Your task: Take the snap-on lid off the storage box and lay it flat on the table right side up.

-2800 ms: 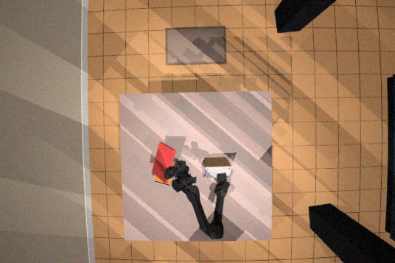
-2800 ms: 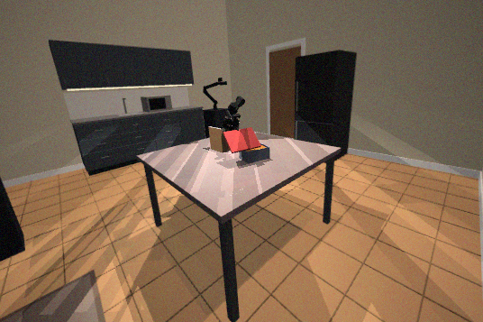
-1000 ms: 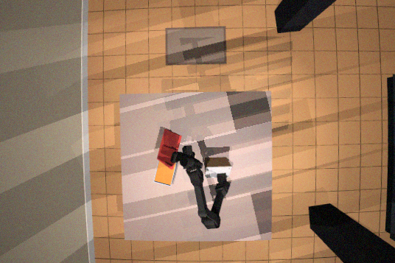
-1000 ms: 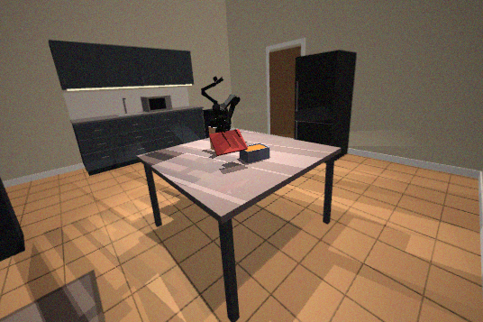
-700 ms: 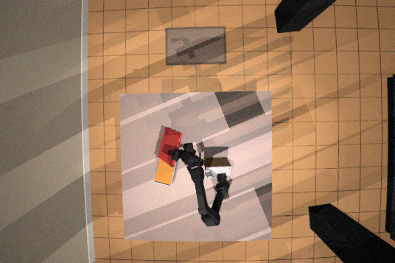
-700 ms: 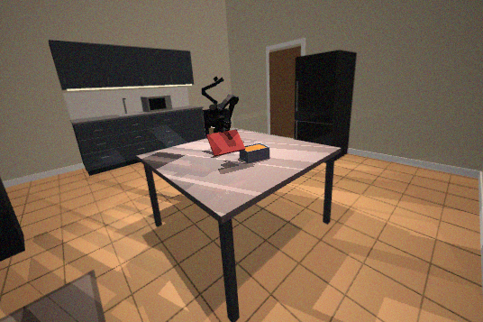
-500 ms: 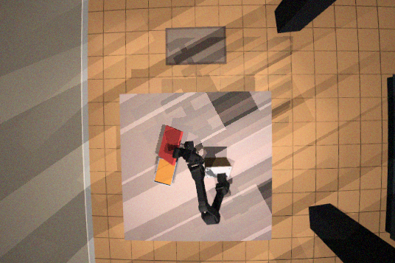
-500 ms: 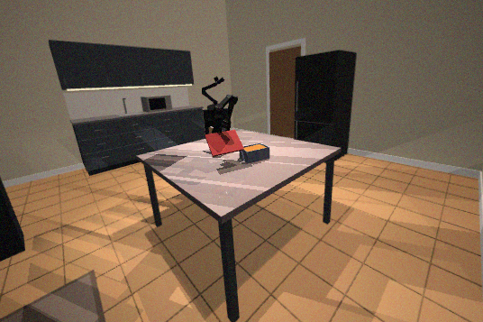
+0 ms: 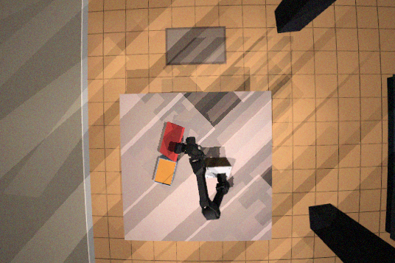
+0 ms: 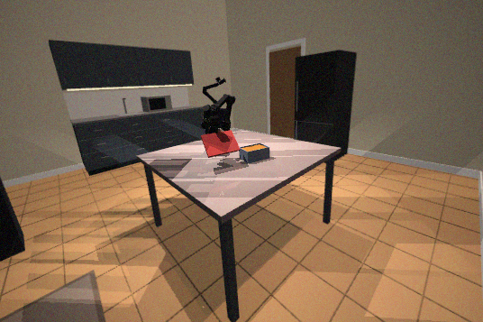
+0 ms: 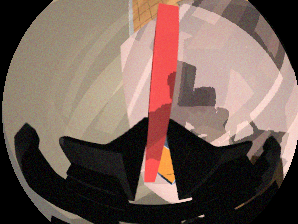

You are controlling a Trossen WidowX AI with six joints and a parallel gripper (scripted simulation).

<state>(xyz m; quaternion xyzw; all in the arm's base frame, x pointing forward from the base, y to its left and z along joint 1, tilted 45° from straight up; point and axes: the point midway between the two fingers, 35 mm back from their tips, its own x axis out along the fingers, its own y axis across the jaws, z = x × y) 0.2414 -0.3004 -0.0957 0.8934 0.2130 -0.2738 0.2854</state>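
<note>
The red lid lies 6 cm ahead of my gripper tip, 5 cm below it and 2 cm to the right of it. Round my gripper tip: storage box: 24 cm to the left, 18 cm below, 16 cm ahead.
</note>
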